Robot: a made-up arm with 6 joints.
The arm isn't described. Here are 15 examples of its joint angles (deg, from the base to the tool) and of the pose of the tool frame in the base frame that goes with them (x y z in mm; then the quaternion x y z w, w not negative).
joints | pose
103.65 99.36 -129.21 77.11 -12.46 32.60 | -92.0 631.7 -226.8 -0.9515 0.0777 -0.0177 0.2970
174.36 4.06 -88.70 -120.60 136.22 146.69 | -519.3 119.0 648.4 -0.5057 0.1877 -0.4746 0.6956
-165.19 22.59 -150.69 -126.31 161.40 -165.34 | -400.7 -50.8 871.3 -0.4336 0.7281 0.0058 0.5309
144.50 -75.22 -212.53 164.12 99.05 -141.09 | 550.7 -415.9 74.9 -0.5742 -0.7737 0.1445 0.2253
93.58 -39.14 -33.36 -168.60 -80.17 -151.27 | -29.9 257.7 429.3 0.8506 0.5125 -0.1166 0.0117
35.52 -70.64 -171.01 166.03 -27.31 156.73 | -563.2 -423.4 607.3 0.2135 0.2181 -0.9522 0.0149
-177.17 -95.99 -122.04 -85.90 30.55 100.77 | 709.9 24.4 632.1 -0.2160 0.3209 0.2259 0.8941
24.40 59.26 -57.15 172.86 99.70 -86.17 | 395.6 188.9 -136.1 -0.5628 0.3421 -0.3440 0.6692
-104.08 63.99 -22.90 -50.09 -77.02 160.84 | 21.4 -139.9 -76.8 0.4212 0.7827 -0.0733 0.4523
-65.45 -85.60 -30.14 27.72 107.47 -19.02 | 81.9 -96.6 573.8 -0.9247 0.3006 -0.2015 0.1178
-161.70 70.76 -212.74 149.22 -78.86 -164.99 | -508.3 -130.2 652.1 -0.0690 -0.8239 -0.0936 0.5547
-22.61 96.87 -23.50 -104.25 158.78 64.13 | -89.6 -34.2 -68.8 0.2022 0.6070 -0.3259 0.6961
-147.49 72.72 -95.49 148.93 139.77 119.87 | -506.3 -370.1 -46.9 0.2024 0.0002 -0.0056 0.9793
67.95 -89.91 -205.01 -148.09 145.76 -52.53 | -194.5 -586.4 -20.1 -0.6725 0.3003 -0.1791 0.6523
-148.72 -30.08 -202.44 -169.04 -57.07 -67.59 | 408.1 230.5 791.1 0.0336 -0.0808 0.9623 0.2576
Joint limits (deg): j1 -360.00..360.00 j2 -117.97..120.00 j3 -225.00..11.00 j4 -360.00..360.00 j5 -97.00..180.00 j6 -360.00..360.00
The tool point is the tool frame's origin. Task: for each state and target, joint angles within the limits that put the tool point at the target. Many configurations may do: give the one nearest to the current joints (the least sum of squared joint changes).
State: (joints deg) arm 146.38 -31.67 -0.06 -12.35 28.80 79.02
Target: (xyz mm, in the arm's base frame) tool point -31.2 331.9 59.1
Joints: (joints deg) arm 94.93 7.07 -21.04 -9.85 27.37 79.02
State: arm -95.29 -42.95 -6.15 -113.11 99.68 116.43
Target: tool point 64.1 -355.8 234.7
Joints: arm -70.99 -19.72 -17.33 -117.69 90.56 116.43
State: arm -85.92 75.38 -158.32 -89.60 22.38 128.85
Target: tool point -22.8 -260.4 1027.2
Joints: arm -98.57 27.25 -188.36 -88.62 26.45 128.85
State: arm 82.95 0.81 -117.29 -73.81 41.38 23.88
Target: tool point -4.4 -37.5 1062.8
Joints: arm 81.56 -35.24 -124.40 -73.78 39.19 23.88
